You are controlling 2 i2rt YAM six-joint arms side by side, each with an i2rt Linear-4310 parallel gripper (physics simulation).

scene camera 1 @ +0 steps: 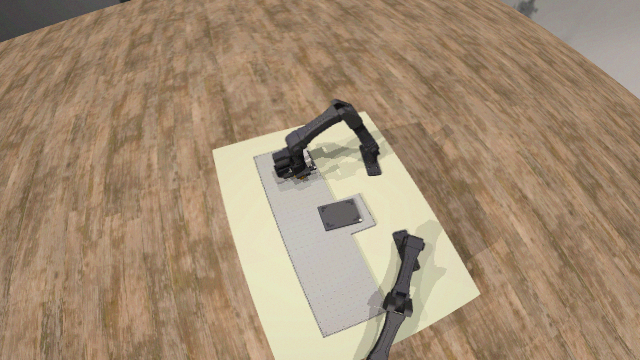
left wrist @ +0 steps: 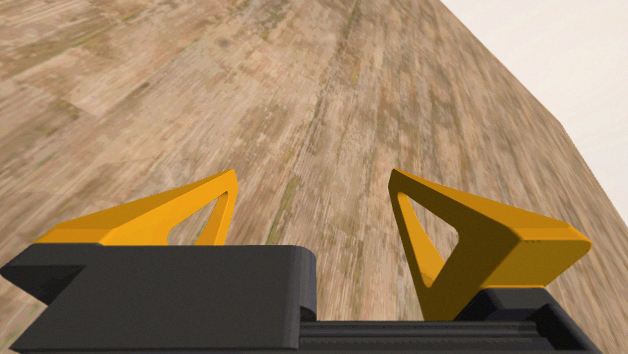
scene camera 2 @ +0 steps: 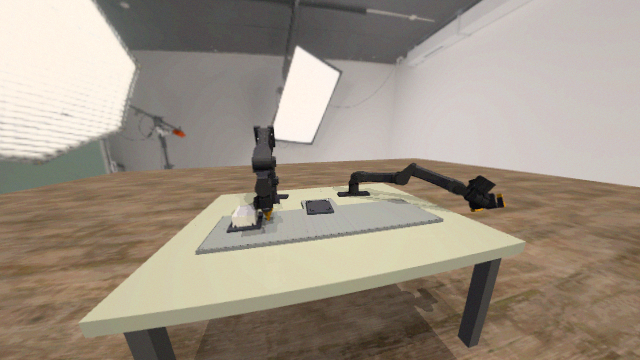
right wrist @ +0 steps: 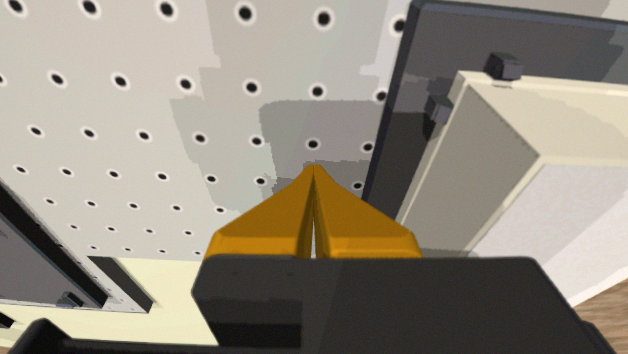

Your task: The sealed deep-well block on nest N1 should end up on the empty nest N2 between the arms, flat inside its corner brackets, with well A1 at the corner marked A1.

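Frame: origin at the left arm's base, x ahead, y left, z up, level; metres.
Where they show: left gripper, fingertip midpoint: (left wrist: 313, 177) (scene camera 2: 493, 206); right gripper, fingertip midpoint: (scene camera 1: 301, 178) (scene camera 2: 268, 220) (right wrist: 313, 175); left arm's base, link origin: (scene camera 1: 405, 251) (scene camera 2: 353, 194); right arm's base, link origin: (scene camera 1: 369, 160).
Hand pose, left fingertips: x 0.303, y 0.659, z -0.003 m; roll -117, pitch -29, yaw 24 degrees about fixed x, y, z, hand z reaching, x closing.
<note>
Each offset is from my left fingertips to the top centre of the thing. "spot": to the spot under its first point. Level surfaces: height alone.
The sealed deep-well block @[dx +0.068, dy -1.203, dz +0.069 m] (scene camera 1: 307, 159) (scene camera 2: 245, 216) (right wrist: 465, 165), white with a pale top, sits upright on dark nest N1 @[dx +0.068, dy -1.203, dz +0.037 m] (scene camera 2: 245, 229) (right wrist: 450, 45). Two corner brackets show against its near corner in the right wrist view; the arm hides much of it in scene camera 1. Nest N2 @[dx -0.065, dy -0.894, dz +0.033 m] (scene camera 1: 340, 215) (scene camera 2: 320, 206) (right wrist: 30, 265) is a dark, empty plate with corner brackets and a small white dot @[spot: dx -0.143, dy -0.843, dz +0.026 m] (scene camera 1: 360, 220) at one corner. My right gripper (scene camera 1: 301, 177) (scene camera 2: 268, 218) (right wrist: 313, 175) is shut and empty, low beside the block on its N2 side. My left gripper (scene camera 2: 489, 205) (left wrist: 313, 177) is open and empty, beyond the table edge.
A grey perforated plate @[dz +0.016 m] (scene camera 1: 305, 260) (scene camera 2: 375, 217) (right wrist: 120, 81) lies under both nests on the pale table @[dz +0.003 m] (scene camera 1: 235, 200) (scene camera 2: 300, 270). The right arm's base (scene camera 1: 370, 162) and the left arm's base (scene camera 1: 400, 237) stand along one side of the plate.
</note>
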